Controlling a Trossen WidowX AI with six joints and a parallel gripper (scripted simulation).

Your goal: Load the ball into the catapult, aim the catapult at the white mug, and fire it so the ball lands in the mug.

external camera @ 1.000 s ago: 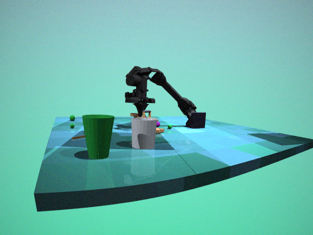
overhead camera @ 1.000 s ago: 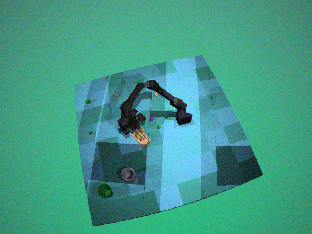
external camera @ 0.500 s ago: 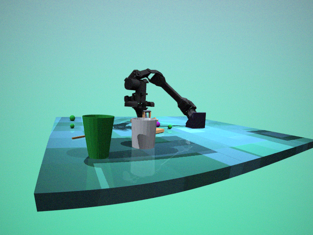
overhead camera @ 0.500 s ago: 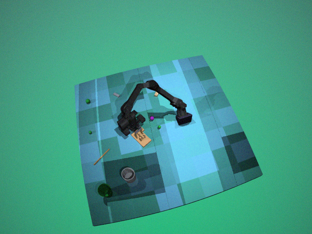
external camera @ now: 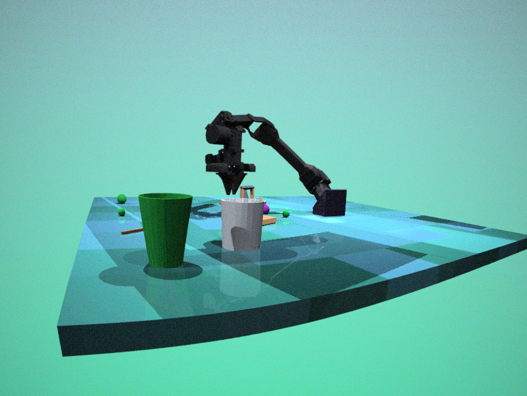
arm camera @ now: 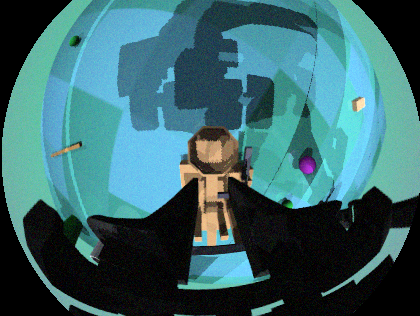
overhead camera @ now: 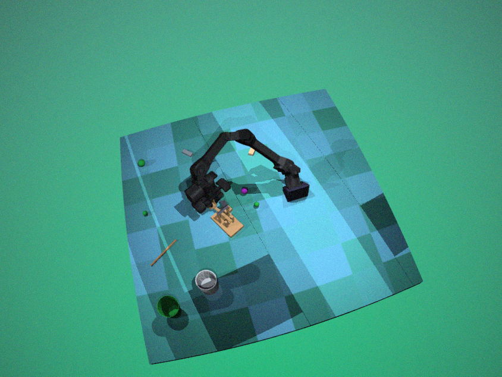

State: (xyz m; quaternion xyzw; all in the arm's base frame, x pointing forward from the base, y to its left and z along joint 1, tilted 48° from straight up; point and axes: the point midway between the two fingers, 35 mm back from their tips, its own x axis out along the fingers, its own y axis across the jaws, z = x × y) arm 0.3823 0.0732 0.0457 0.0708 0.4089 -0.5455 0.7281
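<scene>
Right now my gripper tip is 30 mm past the wooden catapult, 30 mm to the right of it and 20 mm above it. Round my gripper tip: white mug 100 mm ahead, 360 mm to the left, 50 mm below; purple ball 160 mm behind, 70 mm to the right, 60 mm below; thin stick 280 mm ahead, 150 mm to the left, 70 mm below.
</scene>
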